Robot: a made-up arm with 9 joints.
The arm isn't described. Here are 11 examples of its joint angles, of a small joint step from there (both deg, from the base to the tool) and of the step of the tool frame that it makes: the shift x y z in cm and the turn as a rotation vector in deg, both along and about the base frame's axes.
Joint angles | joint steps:
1: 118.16 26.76 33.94 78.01 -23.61 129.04 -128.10 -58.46 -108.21 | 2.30 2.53 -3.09 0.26 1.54 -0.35 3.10 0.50 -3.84
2: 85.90 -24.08 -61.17 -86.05 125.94 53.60 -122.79 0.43 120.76 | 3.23 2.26 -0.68 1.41 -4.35 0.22 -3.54 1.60 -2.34
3: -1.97 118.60 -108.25 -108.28 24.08 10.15 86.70 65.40 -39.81 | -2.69 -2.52 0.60 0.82 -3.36 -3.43 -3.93 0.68 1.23
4: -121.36 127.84 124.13 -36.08 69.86 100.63 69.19 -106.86 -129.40 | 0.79 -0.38 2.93 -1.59 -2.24 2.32 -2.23 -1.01 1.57
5: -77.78 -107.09 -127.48 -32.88 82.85 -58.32 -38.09 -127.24 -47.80 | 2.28 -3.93 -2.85 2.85 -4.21 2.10 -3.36 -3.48 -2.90
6: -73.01 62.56 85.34 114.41 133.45 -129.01 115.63 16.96 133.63 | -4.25 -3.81 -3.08 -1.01 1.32 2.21 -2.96 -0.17 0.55
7: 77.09 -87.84 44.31 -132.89 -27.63 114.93 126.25 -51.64 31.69 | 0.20 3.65 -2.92 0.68 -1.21 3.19 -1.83 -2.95 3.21
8: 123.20 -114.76 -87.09 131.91 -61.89 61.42 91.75 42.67 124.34 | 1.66 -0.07 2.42 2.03 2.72 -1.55 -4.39 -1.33 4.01
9: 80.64 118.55 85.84 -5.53 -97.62 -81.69 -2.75 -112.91 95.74 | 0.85 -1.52 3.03 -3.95 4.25 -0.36 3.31 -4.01 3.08
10: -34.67 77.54 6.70 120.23 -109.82 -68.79 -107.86 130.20 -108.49 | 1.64 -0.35 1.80 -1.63 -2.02 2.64 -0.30 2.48 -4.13
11: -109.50 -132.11 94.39 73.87 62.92 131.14 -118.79 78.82 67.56 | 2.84 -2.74 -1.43 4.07 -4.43 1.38 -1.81 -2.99 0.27
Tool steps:
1: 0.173 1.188 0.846 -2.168 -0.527 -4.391
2: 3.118 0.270 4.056 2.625 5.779 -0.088
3: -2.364 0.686 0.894 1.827 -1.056 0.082
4: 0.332 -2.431 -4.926 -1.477 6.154 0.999
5: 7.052 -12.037 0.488 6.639 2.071 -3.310
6: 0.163 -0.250 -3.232 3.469 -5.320 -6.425
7: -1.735 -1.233 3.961 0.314 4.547 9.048
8: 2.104 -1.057 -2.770 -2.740 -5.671 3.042
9: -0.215 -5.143 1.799 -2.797 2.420 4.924
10: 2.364 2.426 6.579 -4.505 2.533 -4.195
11: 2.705 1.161 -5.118 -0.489 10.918 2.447
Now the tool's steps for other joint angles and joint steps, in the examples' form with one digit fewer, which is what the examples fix.
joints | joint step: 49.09 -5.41 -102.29 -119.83 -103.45 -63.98 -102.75 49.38 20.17 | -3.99 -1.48 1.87 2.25 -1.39 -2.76 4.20 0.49 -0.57
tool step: -4.46 6.02 -8.80 2.42 -5.18 -6.23
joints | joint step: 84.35 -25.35 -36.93 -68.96 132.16 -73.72 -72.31 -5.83 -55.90 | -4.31 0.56 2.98 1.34 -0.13 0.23 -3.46 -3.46 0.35
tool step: -10.90 -3.27 0.58 4.20 -9.08 -2.17
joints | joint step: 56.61 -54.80 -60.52 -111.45 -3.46 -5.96 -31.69 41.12 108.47 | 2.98 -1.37 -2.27 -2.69 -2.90 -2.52 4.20 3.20 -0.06
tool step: -2.80 -1.60 -6.86 -0.42 -2.62 3.80
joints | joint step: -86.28 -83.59 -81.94 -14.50 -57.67 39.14 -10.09 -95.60 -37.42 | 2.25 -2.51 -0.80 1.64 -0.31 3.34 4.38 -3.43 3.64
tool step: 2.45 -0.07 3.90 0.60 2.77 5.73
